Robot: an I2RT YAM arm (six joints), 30 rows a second.
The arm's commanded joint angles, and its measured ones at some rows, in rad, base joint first. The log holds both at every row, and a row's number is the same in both.
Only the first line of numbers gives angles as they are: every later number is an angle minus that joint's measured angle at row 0.
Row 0, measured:
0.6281 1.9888 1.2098 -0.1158 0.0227 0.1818
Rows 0 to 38, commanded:
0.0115 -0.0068 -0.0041 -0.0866 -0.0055 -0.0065
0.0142 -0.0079 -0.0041 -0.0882 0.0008 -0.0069
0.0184 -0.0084 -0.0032 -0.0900 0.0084 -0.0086
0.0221 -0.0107 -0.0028 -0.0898 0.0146 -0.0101
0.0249 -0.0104 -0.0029 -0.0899 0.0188 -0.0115
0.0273 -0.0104 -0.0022 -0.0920 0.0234 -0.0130
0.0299 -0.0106 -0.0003 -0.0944 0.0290 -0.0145
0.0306 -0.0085 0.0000 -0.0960 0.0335 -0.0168
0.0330 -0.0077 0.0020 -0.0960 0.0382 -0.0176
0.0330 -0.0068 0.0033 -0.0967 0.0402 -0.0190
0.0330 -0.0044 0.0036 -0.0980 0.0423 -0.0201
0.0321 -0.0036 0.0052 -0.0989 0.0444 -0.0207
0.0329 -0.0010 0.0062 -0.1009 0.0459 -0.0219
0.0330 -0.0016 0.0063 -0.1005 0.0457 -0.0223
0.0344 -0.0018 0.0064 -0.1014 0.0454 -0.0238
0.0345 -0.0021 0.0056 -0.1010 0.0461 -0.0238
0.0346 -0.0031 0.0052 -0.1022 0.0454 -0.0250
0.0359 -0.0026 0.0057 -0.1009 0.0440 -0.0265
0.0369 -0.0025 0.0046 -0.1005 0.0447 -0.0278
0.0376 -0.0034 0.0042 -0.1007 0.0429 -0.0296
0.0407 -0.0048 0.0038 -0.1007 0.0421 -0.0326
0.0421 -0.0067 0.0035 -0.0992 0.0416 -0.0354
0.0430 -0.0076 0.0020 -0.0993 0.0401 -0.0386
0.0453 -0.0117 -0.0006 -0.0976 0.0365 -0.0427
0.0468 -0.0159 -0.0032 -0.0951 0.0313 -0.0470
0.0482 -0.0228 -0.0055 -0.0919 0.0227 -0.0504
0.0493 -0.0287 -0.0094 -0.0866 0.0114 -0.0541
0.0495 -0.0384 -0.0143 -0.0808 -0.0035 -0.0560
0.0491 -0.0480 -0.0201 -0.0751 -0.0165 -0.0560
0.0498 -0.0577 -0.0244 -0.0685 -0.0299 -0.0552
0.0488 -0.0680 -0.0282 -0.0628 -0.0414 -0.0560
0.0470 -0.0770 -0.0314 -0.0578 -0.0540 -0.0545
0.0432 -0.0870 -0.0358 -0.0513 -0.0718 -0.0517
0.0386 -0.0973 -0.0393 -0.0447 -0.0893 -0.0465
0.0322 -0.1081 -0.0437 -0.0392 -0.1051 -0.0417
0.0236 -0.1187 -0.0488 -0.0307 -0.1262 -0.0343
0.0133 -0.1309 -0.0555 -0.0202 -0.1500 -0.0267
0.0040 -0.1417 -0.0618 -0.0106 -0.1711 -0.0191
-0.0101 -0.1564 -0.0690 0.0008 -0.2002 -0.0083
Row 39, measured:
0.0084 -0.1285 -0.0583 -0.0454 -0.1095 -0.0405
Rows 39 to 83, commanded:
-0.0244 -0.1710 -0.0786 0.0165 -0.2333 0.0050
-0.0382 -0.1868 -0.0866 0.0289 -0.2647 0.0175
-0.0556 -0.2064 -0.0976 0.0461 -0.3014 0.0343
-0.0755 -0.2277 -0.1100 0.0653 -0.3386 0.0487
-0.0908 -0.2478 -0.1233 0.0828 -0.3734 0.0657
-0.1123 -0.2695 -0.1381 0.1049 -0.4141 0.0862
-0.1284 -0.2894 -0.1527 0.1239 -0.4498 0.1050
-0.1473 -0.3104 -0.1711 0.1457 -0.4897 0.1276
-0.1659 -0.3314 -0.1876 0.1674 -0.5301 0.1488
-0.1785 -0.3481 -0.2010 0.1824 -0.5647 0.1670
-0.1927 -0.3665 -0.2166 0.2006 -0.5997 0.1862
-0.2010 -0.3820 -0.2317 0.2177 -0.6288 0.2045
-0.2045 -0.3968 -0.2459 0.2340 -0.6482 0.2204
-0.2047 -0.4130 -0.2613 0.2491 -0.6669 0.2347
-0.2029 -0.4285 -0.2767 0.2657 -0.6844 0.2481
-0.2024 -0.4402 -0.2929 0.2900 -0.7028 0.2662
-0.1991 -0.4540 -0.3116 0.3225 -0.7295 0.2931
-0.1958 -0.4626 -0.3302 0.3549 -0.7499 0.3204
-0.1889 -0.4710 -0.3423 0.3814 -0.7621 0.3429
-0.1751 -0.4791 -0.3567 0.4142 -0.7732 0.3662
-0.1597 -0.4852 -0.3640 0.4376 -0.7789 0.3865
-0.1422 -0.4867 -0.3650 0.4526 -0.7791 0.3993
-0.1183 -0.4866 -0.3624 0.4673 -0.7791 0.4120
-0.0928 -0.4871 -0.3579 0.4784 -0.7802 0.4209
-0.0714 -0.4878 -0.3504 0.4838 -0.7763 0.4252
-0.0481 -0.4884 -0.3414 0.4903 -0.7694 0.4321
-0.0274 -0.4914 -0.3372 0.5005 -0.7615 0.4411
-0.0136 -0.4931 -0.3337 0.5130 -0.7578 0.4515
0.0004 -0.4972 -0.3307 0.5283 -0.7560 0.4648
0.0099 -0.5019 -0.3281 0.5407 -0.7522 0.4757
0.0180 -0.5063 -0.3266 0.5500 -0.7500 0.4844
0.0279 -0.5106 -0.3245 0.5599 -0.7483 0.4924
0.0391 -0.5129 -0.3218 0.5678 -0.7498 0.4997
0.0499 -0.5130 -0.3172 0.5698 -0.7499 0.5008
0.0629 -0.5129 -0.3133 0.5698 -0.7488 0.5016
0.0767 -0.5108 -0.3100 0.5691 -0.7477 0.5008
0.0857 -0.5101 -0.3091 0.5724 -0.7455 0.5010
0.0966 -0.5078 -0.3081 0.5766 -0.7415 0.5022
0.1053 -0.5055 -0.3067 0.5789 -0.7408 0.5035
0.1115 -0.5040 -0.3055 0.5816 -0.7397 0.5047
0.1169 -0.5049 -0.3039 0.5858 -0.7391 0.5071
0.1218 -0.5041 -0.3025 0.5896 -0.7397 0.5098
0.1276 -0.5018 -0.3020 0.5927 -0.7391 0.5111
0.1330 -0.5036 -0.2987 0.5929 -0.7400 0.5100
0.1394 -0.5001 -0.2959 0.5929 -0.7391 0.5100
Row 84, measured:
0.1263 -0.5028 -0.3086 0.5410 -0.7370 0.5009
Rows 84 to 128, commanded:
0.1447 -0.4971 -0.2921 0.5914 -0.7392 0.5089
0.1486 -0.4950 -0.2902 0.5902 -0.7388 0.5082
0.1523 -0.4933 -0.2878 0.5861 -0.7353 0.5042
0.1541 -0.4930 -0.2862 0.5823 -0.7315 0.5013
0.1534 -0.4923 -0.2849 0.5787 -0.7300 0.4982
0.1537 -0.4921 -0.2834 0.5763 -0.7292 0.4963
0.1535 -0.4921 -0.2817 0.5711 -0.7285 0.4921
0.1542 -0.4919 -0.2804 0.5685 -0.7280 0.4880
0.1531 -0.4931 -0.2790 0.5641 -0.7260 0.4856
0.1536 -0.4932 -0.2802 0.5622 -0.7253 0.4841
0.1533 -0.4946 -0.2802 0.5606 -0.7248 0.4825
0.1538 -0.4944 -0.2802 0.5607 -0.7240 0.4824
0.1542 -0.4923 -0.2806 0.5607 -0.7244 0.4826
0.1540 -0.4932 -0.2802 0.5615 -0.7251 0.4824
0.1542 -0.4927 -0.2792 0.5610 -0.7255 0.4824
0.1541 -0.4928 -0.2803 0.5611 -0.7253 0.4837
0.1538 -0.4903 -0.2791 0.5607 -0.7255 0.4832
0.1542 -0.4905 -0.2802 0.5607 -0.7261 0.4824
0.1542 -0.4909 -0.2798 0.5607 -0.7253 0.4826
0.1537 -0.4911 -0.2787 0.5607 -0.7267 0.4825
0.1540 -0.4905 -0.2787 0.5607 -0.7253 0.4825
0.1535 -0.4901 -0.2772 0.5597 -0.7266 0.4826
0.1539 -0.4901 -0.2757 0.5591 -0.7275 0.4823
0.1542 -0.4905 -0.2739 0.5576 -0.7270 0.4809
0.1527 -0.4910 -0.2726 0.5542 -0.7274 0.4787
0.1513 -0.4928 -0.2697 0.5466 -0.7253 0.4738
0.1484 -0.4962 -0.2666 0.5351 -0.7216 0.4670
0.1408 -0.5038 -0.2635 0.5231 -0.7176 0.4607
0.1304 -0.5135 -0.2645 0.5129 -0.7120 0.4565
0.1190 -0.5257 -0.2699 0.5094 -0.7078 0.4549
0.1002 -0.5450 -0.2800 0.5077 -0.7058 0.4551
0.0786 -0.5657 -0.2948 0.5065 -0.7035 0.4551
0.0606 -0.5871 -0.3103 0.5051 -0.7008 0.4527
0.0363 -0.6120 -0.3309 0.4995 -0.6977 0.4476
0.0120 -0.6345 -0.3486 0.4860 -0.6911 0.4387
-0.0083 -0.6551 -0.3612 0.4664 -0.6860 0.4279
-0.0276 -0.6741 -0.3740 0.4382 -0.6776 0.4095
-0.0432 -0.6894 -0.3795 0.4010 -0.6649 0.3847
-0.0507 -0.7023 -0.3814 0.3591 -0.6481 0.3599
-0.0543 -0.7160 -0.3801 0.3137 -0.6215 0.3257
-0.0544 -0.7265 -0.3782 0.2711 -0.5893 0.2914
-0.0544 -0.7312 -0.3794 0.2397 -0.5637 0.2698
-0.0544 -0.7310 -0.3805 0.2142 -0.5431 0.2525
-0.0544 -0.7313 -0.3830 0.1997 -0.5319 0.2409
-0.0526 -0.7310 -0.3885 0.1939 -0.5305 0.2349
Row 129, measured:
-0.0523 -0.7271 -0.3799 0.2915 -0.5932 0.3135
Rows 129 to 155, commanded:
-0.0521 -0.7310 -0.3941 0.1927 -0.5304 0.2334
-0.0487 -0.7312 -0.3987 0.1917 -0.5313 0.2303
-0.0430 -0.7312 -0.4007 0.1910 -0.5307 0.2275
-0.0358 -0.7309 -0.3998 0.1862 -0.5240 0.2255
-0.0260 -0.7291 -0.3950 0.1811 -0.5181 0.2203
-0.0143 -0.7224 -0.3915 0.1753 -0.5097 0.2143
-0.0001 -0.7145 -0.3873 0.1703 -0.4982 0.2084
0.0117 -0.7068 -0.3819 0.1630 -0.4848 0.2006
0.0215 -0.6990 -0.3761 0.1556 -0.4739 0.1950
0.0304 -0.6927 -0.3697 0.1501 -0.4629 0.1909
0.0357 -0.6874 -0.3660 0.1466 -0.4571 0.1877
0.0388 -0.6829 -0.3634 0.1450 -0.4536 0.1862
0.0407 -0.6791 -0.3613 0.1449 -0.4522 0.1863
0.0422 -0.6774 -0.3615 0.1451 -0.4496 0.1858
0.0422 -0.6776 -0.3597 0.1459 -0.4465 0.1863
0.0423 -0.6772 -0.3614 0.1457 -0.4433 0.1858
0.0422 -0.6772 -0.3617 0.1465 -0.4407 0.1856
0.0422 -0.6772 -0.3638 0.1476 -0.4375 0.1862
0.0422 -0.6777 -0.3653 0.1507 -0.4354 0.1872
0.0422 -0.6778 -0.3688 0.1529 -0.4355 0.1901
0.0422 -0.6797 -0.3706 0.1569 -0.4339 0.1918
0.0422 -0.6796 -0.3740 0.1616 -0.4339 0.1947
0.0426 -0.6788 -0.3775 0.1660 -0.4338 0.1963
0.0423 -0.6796 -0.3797 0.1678 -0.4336 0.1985
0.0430 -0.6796 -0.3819 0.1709 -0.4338 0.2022
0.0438 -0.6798 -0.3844 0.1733 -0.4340 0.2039
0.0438 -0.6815 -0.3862 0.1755 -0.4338 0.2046
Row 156, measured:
0.0412 -0.6790 -0.3803 0.1446 -0.4425 0.2075
